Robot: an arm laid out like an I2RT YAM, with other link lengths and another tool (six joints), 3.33 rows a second.
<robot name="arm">
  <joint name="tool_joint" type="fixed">
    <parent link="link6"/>
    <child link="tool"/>
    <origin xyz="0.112 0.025 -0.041" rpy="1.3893 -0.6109 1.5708"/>
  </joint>
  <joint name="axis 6" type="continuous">
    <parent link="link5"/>
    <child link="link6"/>
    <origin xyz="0.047 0 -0.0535" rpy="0 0 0"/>
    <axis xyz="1 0 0"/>
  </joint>
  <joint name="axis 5" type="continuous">
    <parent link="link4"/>
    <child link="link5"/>
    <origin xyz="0.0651 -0.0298 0.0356" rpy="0 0 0"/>
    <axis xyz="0 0 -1"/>
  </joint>
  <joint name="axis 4" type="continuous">
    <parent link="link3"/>
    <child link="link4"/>
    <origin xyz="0.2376 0.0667 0.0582" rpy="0 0 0"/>
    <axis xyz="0 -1 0"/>
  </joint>
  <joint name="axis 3" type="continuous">
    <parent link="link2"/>
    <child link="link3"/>
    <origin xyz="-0.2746 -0.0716 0" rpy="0 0 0"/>
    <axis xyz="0 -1 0"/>
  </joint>
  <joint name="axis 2" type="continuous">
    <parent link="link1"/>
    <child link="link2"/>
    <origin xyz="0.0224 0.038 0.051" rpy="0 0 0"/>
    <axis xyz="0 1 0"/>
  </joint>
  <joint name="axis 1" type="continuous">
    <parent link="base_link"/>
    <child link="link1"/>
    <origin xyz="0 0 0.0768" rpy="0 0 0"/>
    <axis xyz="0 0 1"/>
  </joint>
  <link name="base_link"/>
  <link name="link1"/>
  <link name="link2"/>
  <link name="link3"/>
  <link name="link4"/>
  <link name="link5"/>
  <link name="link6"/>
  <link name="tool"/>
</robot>
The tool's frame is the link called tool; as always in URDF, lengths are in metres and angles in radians. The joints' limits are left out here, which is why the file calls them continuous.
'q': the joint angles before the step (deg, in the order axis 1, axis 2, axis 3, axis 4, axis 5, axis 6). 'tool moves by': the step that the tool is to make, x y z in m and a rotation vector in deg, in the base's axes. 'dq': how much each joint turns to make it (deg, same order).
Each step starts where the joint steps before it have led.
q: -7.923, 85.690, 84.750, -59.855, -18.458, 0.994
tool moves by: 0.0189, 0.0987, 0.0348, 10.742, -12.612, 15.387
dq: 13.406, -0.469, -0.064, 14.088, -10.048, 5.274
